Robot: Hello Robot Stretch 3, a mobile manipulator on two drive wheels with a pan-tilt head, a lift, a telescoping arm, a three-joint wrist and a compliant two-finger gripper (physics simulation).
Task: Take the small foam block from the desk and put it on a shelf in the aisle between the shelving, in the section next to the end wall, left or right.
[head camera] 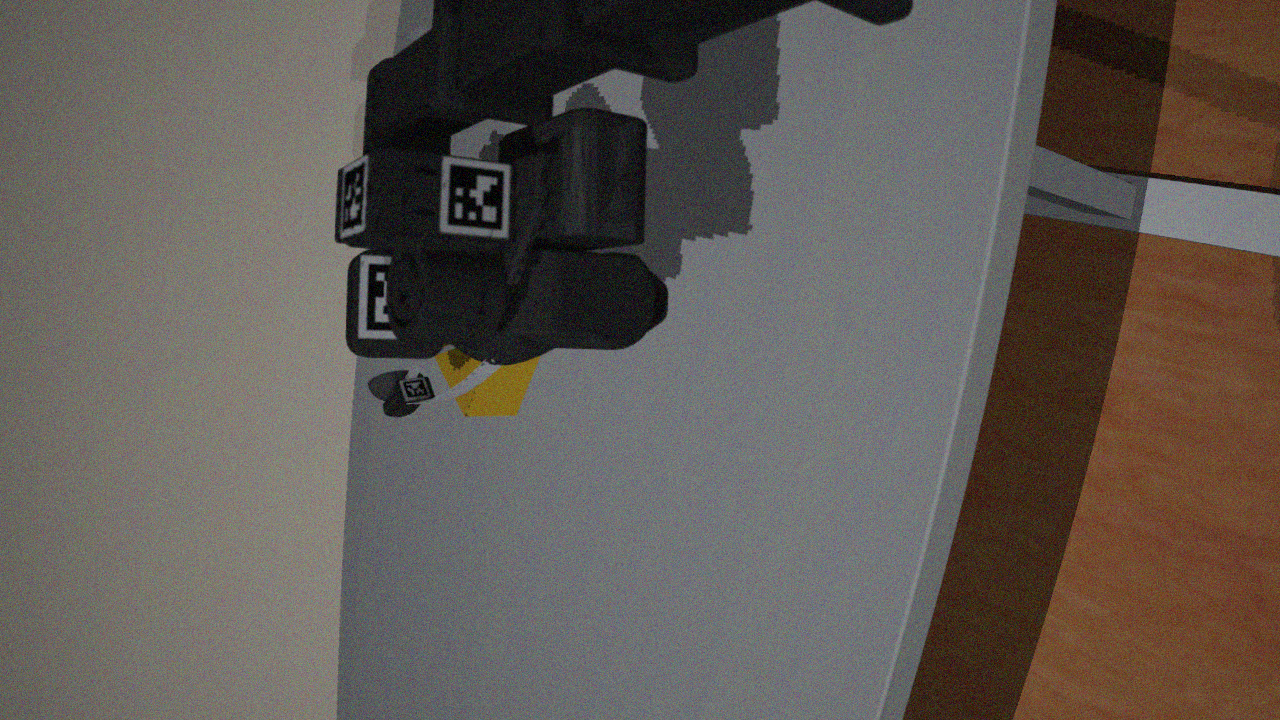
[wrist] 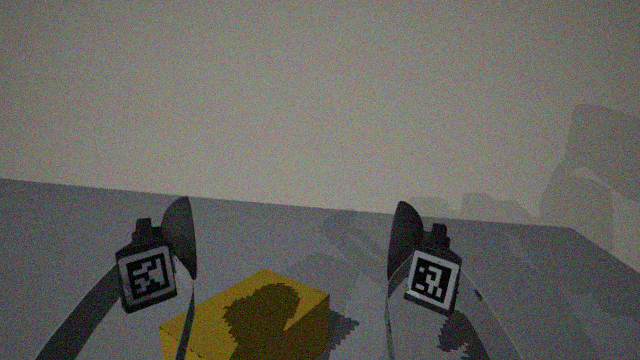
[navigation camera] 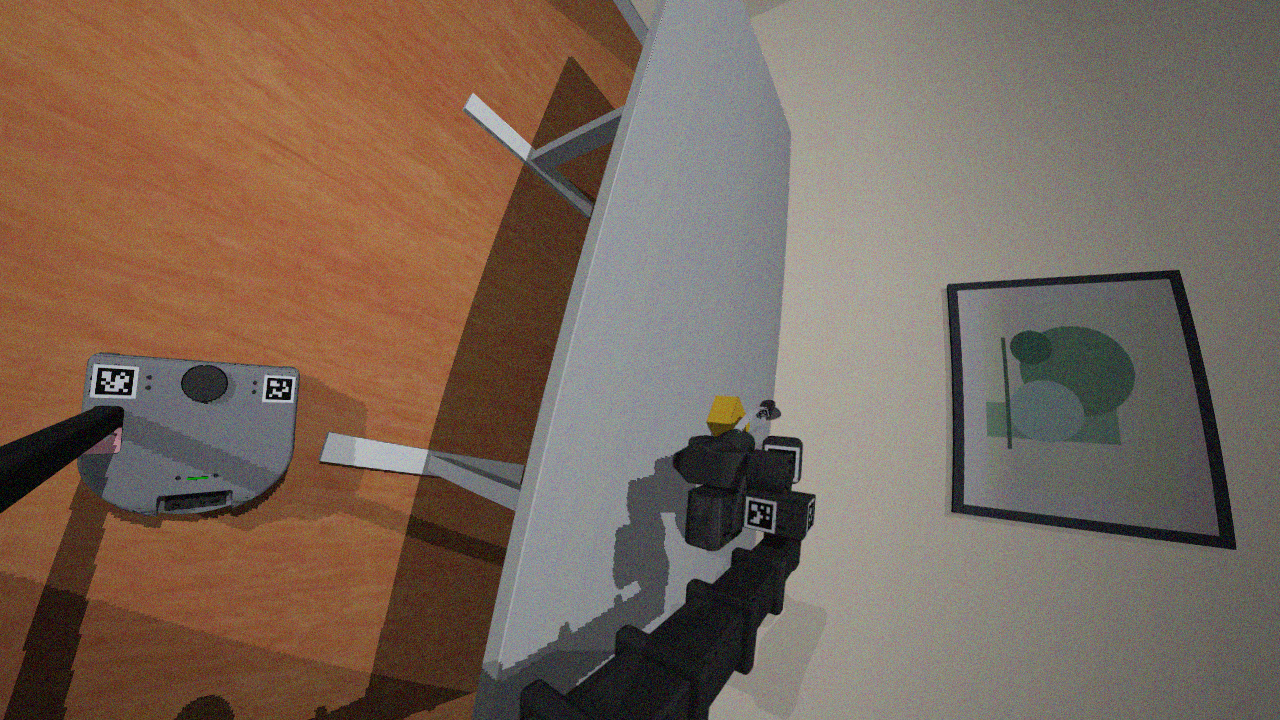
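Where they show: gripper, between the fingertips: (wrist: 294, 226); robot's base, origin of its link: (navigation camera: 206, 381).
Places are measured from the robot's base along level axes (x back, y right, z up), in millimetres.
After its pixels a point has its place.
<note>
The small foam block, a yellow block (head camera: 501, 394) @[y 651, x -35, z 971 mm] (navigation camera: 725, 413) @[y 641, x -22, z 981 mm] (wrist: 260, 315) @[y 676, x 5, z 995 mm], lies on the grey desk (head camera: 716, 501) @[y 430, x -87, z 950 mm] (navigation camera: 689, 205) @[y 530, x -370, z 950 mm] (wrist: 75, 220) @[y 947, x -287, z 951 mm] near the wall side. My gripper (wrist: 294, 226) @[y 666, x 25, z 1057 mm] is open and empty, its fingertips wide apart. In the wrist view the block is low in the picture, left of the middle between the fingers, and the left finger's strip crosses in front of its left end. The fingertips reach beyond the block toward the wall. In the head view the wrist hides part of the block and one finger. The shelving does not show.
The wall (head camera: 170, 358) @[y 1068, x -15, z 1161 mm] (navigation camera: 868, 197) @[y 1218, x -677, z 1196 mm] (wrist: 300, 100) @[y 1058, x 31, z 1124 mm] rises behind the desk, with a framed picture (navigation camera: 1074, 394) @[y 1061, x -89, z 1607 mm] on it. My base (navigation camera: 241, 438) @[y 69, x 111, z 160 mm] stands on the wooden floor (navigation camera: 268, 179) @[y 52, x -522, z 0 mm] beside the desk. A pale desk leg (navigation camera: 375, 452) reaches out toward the base.
</note>
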